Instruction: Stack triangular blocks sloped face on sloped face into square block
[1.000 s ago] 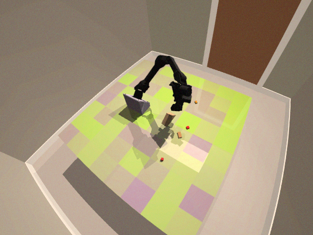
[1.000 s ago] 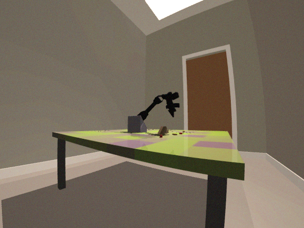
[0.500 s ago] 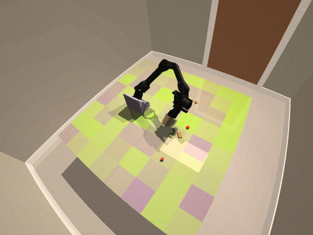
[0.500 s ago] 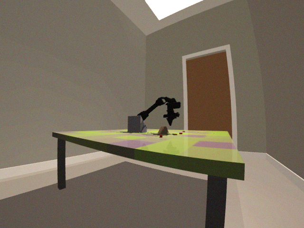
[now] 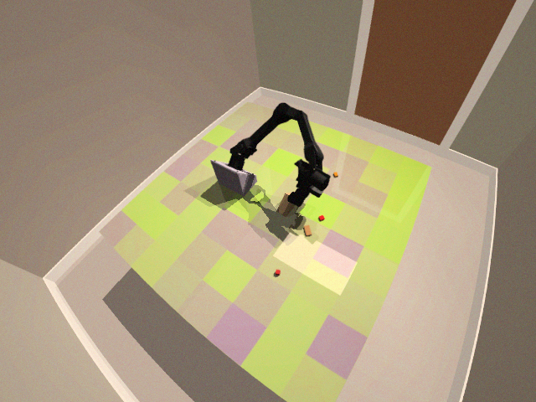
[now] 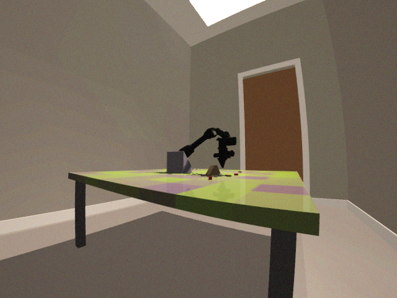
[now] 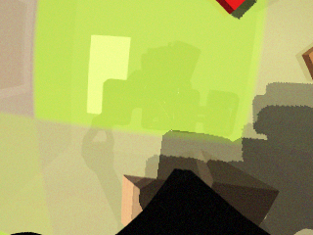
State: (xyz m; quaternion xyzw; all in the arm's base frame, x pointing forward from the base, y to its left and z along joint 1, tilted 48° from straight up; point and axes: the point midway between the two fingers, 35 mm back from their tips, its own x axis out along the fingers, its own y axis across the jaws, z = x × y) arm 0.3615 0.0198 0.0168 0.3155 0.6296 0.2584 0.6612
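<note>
Now: the tan triangular block 60 mm behind my gripper tip, 30 mm below it and 10 mm to the right of it. From my gripper tip the other things lie so: brown triangular block (60 mm behind, 50 mm to the right, 30 mm below); orange piece (250 mm to the left, 70 mm ahead, 40 mm below); brown block (120 mm to the right, 80 mm ahead, 40 mm below).
</note>
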